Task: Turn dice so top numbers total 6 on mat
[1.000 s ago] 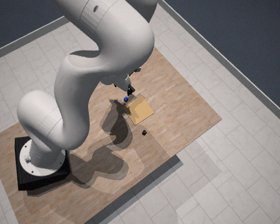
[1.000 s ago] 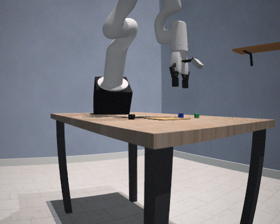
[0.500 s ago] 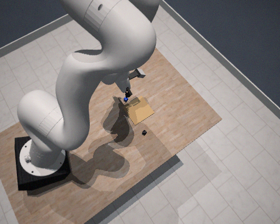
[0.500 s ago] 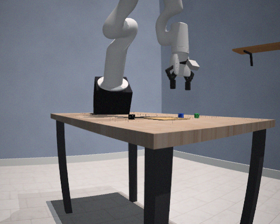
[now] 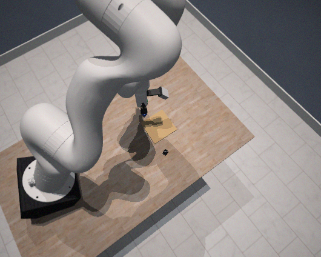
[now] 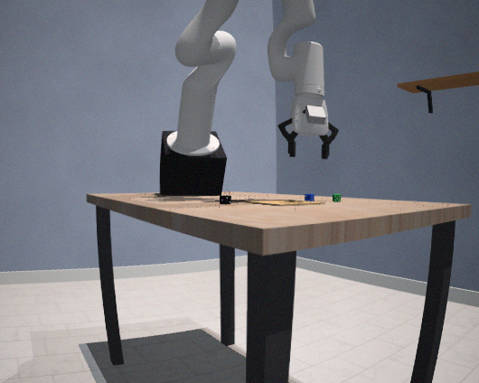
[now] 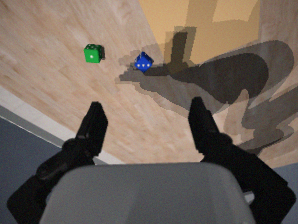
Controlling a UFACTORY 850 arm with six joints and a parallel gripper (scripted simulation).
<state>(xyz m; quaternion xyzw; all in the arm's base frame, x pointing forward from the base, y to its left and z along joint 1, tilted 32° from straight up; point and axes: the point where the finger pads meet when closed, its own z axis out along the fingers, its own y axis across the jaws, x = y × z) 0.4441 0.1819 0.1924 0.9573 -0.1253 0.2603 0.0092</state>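
Now: hand 120 mm above the blue die. From my hand the other things lie so: black die: 240 mm to the right, 120 mm below; then tan mat: 120 mm below, 90 mm to the right, 40 mm ahead; then green die: 120 mm below, 70 mm to the left, 40 mm ahead.
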